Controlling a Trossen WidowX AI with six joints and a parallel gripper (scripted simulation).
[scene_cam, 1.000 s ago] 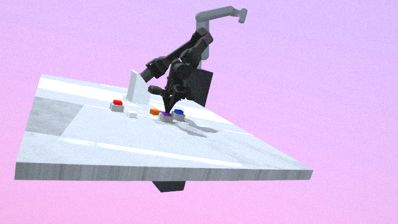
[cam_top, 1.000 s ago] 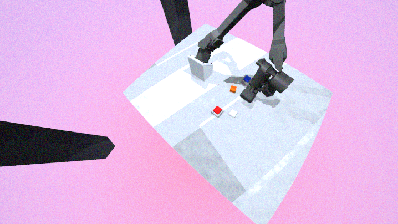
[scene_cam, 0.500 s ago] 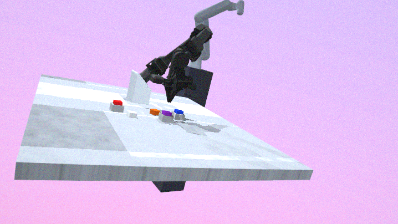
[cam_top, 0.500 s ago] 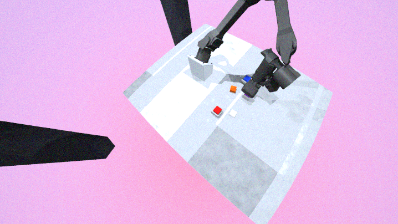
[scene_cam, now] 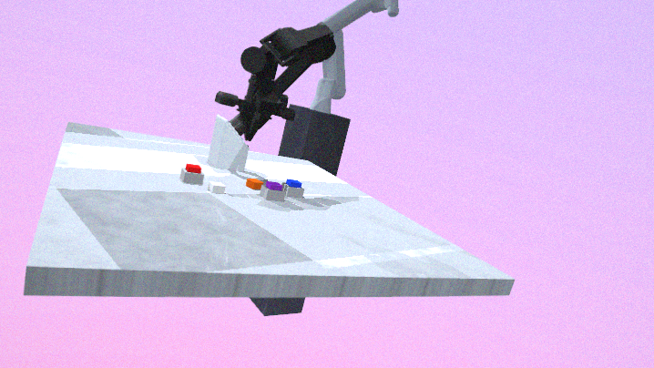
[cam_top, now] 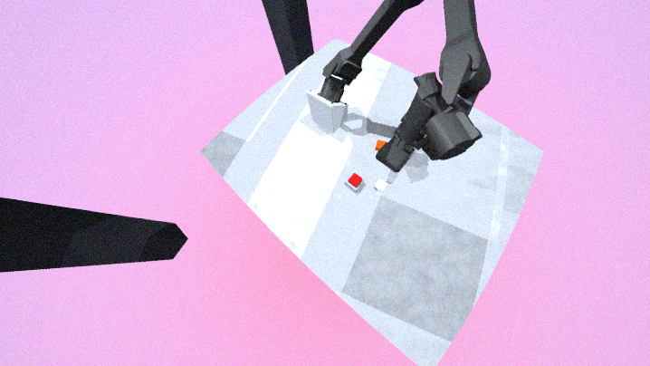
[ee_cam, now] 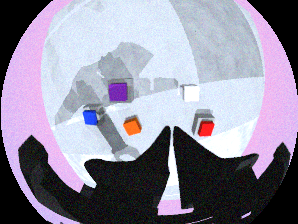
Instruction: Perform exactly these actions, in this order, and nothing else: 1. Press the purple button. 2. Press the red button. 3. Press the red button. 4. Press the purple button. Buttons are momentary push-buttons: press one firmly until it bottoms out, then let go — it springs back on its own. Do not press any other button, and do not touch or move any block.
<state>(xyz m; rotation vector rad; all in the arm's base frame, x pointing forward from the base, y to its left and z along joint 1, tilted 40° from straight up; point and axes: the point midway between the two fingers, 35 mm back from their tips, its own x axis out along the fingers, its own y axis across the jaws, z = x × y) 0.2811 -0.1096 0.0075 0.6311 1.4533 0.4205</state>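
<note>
My gripper tip is now 70 mm past the red button, 90 mm to the left of it and 100 mm above it. Also, from my gripper tip: white block: 10 mm ahead, 60 mm to the right, 120 mm below; then purple button: 20 mm ahead, 90 mm to the left, 100 mm below; then orange block: 60 mm behind, 80 mm to the left, 120 mm below.
</note>
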